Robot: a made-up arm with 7 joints. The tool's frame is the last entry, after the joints. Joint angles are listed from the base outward.
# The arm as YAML. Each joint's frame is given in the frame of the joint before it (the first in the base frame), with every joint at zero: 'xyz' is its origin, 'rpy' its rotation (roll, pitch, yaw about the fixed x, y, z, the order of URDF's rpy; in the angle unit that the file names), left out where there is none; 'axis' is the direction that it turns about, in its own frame. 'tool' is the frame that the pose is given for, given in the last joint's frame.
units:
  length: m
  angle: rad
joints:
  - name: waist
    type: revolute
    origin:
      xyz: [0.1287, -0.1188, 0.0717]
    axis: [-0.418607, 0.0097, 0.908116]
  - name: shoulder
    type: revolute
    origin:
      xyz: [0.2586, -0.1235, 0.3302]
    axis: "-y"
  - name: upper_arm
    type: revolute
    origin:
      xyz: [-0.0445, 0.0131, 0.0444]
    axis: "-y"
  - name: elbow
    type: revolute
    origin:
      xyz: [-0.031, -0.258, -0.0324]
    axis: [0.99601, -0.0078, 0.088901]
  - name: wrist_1
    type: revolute
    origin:
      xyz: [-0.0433, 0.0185, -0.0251]
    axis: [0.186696, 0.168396, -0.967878]
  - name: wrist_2
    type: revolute
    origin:
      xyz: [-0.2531, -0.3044, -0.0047]
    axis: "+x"
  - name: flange
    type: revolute
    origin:
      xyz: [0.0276, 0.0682, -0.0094]
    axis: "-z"
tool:
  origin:
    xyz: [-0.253, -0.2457, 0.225]
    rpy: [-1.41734, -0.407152, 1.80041]
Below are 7 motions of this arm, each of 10 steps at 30 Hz.
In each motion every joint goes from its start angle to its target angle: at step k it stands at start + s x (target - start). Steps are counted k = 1, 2, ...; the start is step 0. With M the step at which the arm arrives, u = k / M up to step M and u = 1 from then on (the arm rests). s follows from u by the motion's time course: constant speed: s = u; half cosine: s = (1 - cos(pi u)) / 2; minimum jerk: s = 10 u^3 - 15 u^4 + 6 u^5.
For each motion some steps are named. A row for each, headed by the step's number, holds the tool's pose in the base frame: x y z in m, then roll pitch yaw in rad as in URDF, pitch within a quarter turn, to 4 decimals.
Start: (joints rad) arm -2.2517 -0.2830 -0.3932 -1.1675 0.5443 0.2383 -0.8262
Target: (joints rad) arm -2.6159 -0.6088 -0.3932 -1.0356 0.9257 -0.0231 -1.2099
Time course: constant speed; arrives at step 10
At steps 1, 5, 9, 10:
1: -0.8209 -0.1805 0.6754 -0.0042 -0.6392 -0.2238
5: -0.8388 -0.1539 0.6278 0.2641 -0.6680 -0.4672
9: -0.8539 -0.1160 0.5649 0.5602 -0.6594 -0.7475
10: -0.8568 -0.1039 0.5470 0.6359 -0.6497 -0.8209

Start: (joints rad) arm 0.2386 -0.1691 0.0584 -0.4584 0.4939 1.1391 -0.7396
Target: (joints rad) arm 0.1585 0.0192 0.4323 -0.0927 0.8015 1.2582 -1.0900
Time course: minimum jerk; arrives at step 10
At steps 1, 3, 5, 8, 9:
1: -0.0819 -0.9365 0.5446 -2.1501 -0.6256 2.6469
3: -0.0939 -0.9315 0.4465 -2.3139 -0.5504 2.7334
5: -0.0822 -0.8984 0.2454 -2.6124 -0.3482 2.8537
8: -0.0018 -0.8226 0.0291 -2.9292 -0.0502 2.8968
9: 0.0107 -0.8127 0.0092 -2.9622 -0.0169 2.8950

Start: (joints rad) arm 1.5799 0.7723 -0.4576 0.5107 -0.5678 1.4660 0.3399
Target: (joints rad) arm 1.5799 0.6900 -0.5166 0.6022 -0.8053 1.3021 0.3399
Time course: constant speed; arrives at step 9
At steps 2, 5, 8, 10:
2: 1.1034 -0.0444 0.3065 1.3701 -1.2514 0.9084
5: 1.1089 -0.0046 0.3064 1.3479 -1.2712 0.9835
8: 1.1113 0.0344 0.3034 1.3415 -1.2927 1.0413
10: 1.1114 0.0472 0.3018 1.3432 -1.3003 1.0564

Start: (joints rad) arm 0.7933 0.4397 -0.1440 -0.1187 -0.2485 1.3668 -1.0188
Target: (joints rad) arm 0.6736 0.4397 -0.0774 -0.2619 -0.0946 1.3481 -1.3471
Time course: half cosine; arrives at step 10
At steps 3, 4, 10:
3: 0.8623 -0.6556 0.4854 -2.3343 -0.3307 -2.0194
4: 0.8496 -0.6651 0.4947 -2.3076 -0.2815 -2.0346
10: 0.7802 -0.7084 0.5423 -2.1722 -0.0571 -2.0885

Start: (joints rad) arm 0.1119 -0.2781 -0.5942 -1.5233 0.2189 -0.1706 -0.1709
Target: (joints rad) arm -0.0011 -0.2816 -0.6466 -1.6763 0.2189 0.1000 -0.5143
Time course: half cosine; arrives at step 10
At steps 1, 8, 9, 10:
1: 0.2217 -0.1766 1.1164 0.1332 0.6075 2.8276
8: 0.3518 -0.2329 1.1284 0.1215 0.2529 2.6522
9: 0.3616 -0.2389 1.1273 0.1217 0.2235 2.6404
10: 0.3650 -0.2410 1.1268 0.1218 0.2133 2.6364

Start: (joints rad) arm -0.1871 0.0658 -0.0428 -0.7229 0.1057 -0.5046 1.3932
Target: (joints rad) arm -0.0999 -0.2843 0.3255 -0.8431 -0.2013 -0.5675 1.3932
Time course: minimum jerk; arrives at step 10
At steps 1, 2, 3, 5, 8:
1: -0.2644 -0.3062 0.3278 -2.4503 0.0926 0.2190
2: -0.2658 -0.3140 0.3298 -2.4604 0.1037 0.2341
3: -0.2683 -0.3309 0.3345 -2.4816 0.1280 0.2659
5: -0.2713 -0.3851 0.3535 -2.5453 0.2107 0.3634
8: -0.2631 -0.4546 0.3872 -2.6198 0.3297 0.4821

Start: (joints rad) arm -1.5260 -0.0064 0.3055 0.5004 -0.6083 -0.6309 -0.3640
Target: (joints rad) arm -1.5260 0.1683 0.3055 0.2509 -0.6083 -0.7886 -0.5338
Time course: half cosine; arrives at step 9
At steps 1, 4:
1: -0.8469 -0.3209 -0.0615 -1.8639 -0.2073 1.2032
4: -0.8469 -0.3207 0.0022 -1.7451 -0.0520 1.1886

